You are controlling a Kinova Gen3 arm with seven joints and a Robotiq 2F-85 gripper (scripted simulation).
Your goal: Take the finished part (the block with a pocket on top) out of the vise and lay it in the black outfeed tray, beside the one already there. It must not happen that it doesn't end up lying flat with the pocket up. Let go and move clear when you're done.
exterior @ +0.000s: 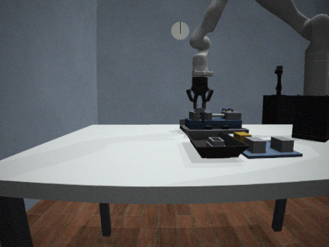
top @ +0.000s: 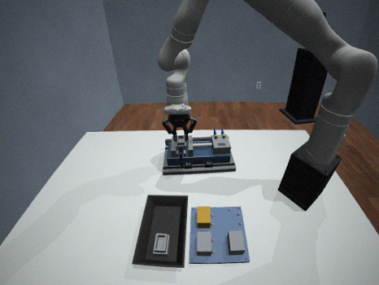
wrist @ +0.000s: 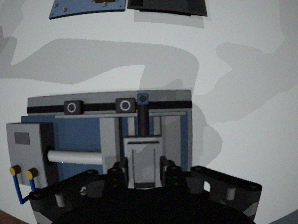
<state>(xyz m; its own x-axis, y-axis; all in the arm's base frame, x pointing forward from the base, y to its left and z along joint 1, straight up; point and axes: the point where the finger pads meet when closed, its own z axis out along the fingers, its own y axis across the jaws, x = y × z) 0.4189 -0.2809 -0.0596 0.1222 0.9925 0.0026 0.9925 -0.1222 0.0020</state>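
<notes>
My gripper is now 70 mm past the blue vise, 10 mm to the right of it and 80 mm above it. The rest, counted from my hand: blue plate (60 mm behind, 370 mm to the left, 120 mm below); then yellow block (30 mm behind, 320 mm to the left, 100 mm below).
</notes>
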